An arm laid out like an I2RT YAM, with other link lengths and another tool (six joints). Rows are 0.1 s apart.
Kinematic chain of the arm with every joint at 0, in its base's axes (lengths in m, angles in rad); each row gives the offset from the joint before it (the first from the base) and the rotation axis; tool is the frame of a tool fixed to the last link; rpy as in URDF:
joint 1: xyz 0 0 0.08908 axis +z
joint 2: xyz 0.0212 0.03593 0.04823 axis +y
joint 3: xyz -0.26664 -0.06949 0 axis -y
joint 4: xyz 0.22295 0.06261 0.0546 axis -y
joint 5: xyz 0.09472 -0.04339 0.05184 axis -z
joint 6: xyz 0.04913 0 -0.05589 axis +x
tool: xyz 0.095 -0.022 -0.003 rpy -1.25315 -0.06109 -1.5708
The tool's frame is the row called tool.
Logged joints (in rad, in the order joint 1, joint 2, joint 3, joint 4, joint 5, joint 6), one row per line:
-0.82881, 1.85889, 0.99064, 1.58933, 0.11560, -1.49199
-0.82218, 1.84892, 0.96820, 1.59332, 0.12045, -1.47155
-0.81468, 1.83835, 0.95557, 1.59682, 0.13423, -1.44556
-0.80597, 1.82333, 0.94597, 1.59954, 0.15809, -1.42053
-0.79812, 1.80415, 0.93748, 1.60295, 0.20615, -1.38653
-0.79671, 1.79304, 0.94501, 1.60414, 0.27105, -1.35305
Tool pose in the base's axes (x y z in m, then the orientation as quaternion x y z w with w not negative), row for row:
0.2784, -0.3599, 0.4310, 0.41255, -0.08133, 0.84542, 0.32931
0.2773, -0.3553, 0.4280, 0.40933, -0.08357, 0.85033, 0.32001
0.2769, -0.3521, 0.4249, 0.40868, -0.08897, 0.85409, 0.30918
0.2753, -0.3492, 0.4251, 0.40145, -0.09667, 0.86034, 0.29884
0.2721, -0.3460, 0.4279, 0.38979, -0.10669, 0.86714, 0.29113
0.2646, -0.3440, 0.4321, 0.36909, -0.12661, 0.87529, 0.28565
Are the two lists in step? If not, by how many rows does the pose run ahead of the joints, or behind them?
The pose runs 1 row behind the joints: the pose in row i belongs to the joints in row i - 1.
